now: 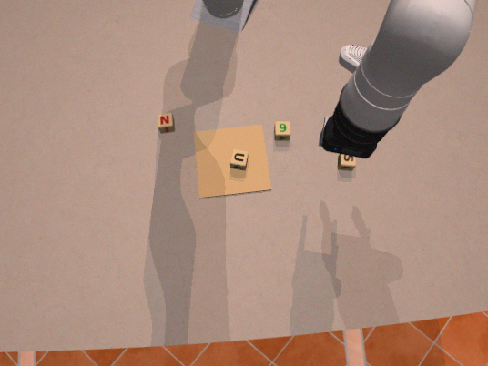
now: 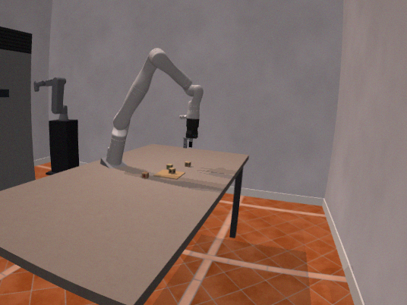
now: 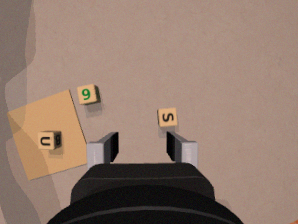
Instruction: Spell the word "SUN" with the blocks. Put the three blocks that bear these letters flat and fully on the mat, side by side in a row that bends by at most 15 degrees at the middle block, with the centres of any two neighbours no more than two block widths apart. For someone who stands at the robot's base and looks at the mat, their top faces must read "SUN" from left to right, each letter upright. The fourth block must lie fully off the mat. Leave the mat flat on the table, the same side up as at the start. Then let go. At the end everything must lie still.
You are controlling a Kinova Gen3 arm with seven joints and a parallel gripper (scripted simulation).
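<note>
Now: the U block 16 cm to the right of my hand, 13 cm below it and 6 cm behind it. From my hand the other things lie so: mat: 17 cm to the right, 15 cm below, 7 cm behind; then S block: 13 cm below, 5 cm to the left; then green 9 block: 13 cm below, 10 cm behind, 6 cm to the right.
</note>
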